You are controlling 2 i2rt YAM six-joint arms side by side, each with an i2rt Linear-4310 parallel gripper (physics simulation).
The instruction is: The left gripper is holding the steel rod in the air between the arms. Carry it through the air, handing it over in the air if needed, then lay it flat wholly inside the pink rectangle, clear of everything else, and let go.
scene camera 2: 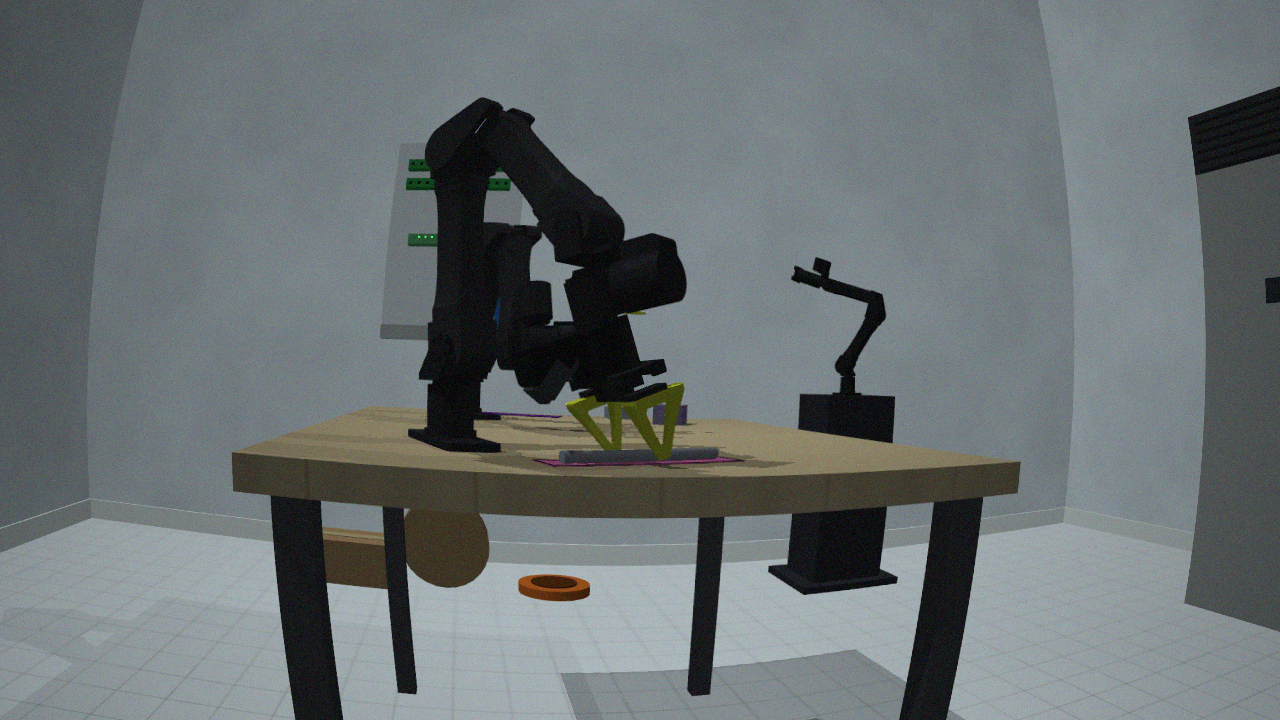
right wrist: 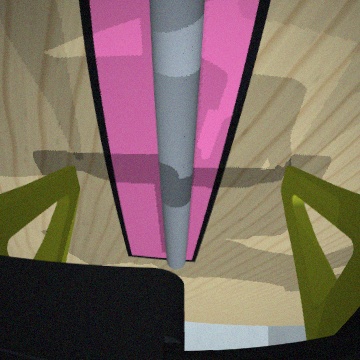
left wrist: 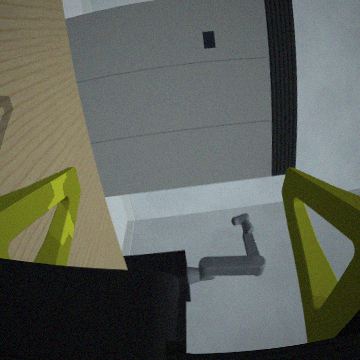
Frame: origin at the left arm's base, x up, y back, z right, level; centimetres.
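Seen in the pictures: left gripper, fingertip midpoint: (scene camera 2: 643, 341) (left wrist: 180, 178); right gripper, fingertip midpoint: (scene camera 2: 639, 457) (right wrist: 179, 176); right arm's base, origin of the base link: (scene camera 2: 450, 443).
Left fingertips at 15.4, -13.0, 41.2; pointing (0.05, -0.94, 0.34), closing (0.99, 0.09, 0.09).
A point is followed by its place in that frame, as x, y, z.
The grey steel rod (scene camera 2: 693, 454) @(0.7, 12.8, 82.3) (right wrist: 177, 120) @(1.4, 23.6, 80.4) lies flat along the pink rectangle (scene camera 2: 731, 461) @(0.1, 9.9, 85.7) (right wrist: 130, 120) @(0.1, 22.5, 82.3). In the right wrist view its near end appears slightly past the black border line, and its far end is out of view; in scene camera 2 both ends appear within the rectangle's length. My right gripper (scene camera 2: 638, 454) @(0.5, 19.4, 80.7) (right wrist: 179, 176) @(0.5, 19.4, 80.7) is open, low over the rod, with one finger on each side and a gap to each. My left gripper (left wrist: 180, 178) @(15.4, -13.0, 41.2) is open and empty, away from the rod; its fingers are mostly hidden in scene camera 2.
A purple block (scene camera 2: 669, 414) stands on the wooden table (scene camera 2: 859, 456) @(0.0, -7.7, 91.8) behind the right gripper. A thin purple outline (scene camera 2: 528, 414) @(0.1, -22.0, -10.3) lies farther back. My left arm is folded behind the right arm. A black pedestal (scene camera 2: 845, 483) with a small arm stands beyond the table.
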